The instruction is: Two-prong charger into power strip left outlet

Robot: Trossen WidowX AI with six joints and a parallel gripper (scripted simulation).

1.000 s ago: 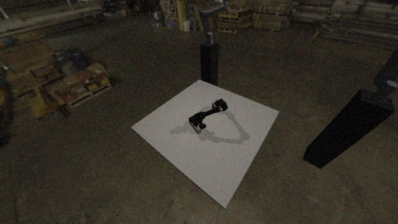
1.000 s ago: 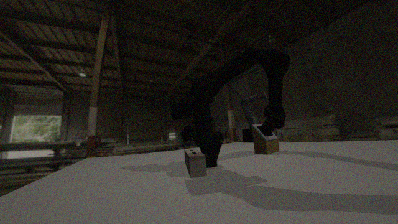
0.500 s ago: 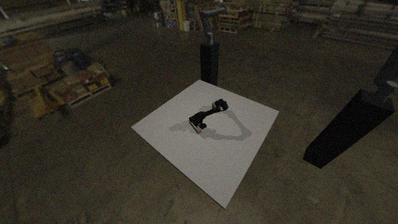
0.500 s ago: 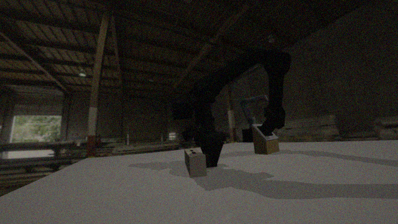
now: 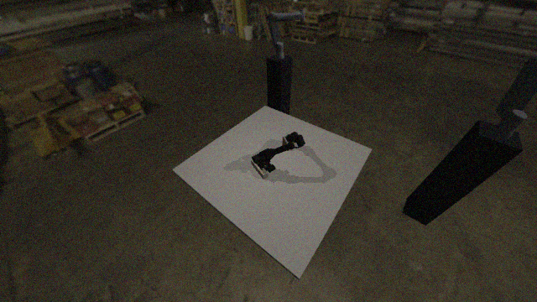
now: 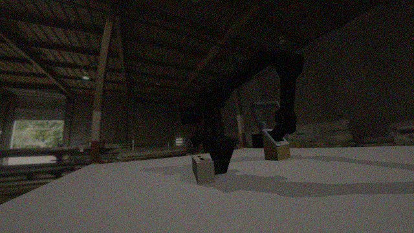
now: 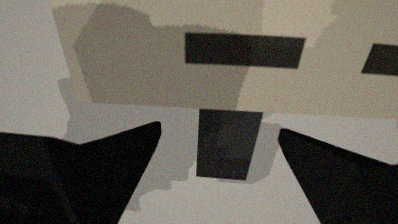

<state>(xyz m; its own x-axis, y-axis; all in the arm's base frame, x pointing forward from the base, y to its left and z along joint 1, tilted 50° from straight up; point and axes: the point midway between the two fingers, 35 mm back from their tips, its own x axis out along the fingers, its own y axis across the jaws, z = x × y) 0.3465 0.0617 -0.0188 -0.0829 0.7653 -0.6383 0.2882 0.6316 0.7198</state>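
The box-shaped charger lies 2 cm ahead of my gripper tip, 1 cm to the right of it and 1 cm above it.
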